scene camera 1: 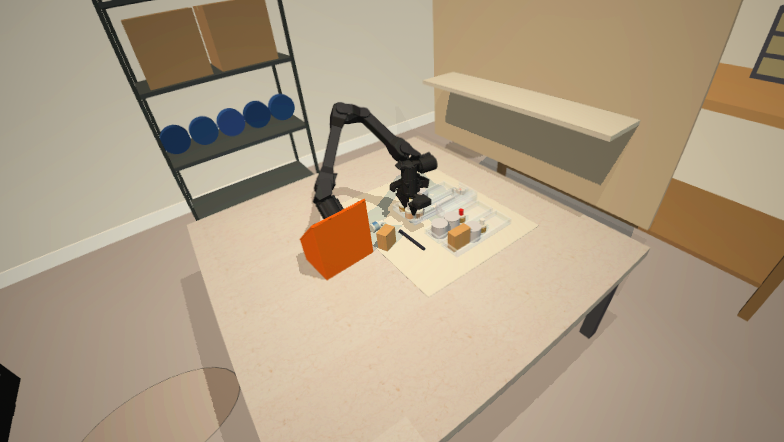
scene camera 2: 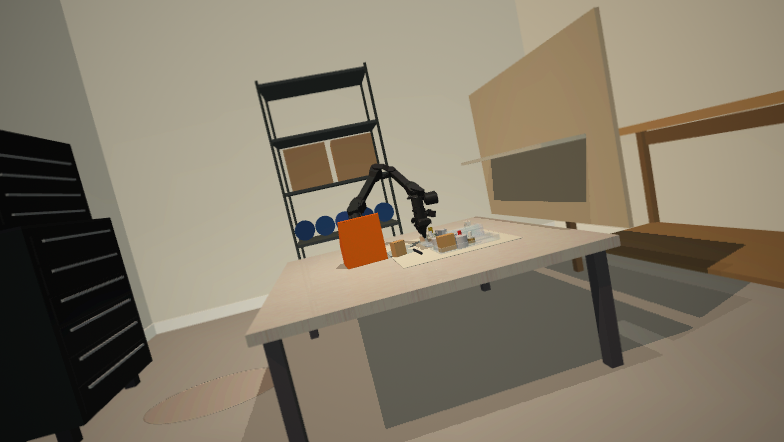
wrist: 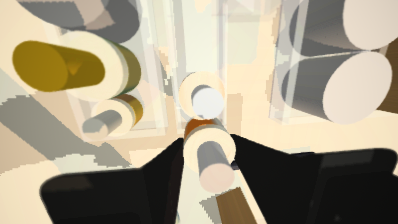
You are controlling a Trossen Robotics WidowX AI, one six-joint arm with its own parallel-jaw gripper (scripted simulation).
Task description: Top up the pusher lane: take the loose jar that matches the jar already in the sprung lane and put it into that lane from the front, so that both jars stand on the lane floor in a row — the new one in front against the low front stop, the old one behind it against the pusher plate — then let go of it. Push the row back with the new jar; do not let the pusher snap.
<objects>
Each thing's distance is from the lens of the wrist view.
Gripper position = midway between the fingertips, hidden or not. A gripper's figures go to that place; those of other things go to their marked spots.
gripper [wrist: 206, 140]: 0.12 m
grey-lidded jar [wrist: 114, 117]: 0.12 m
</objects>
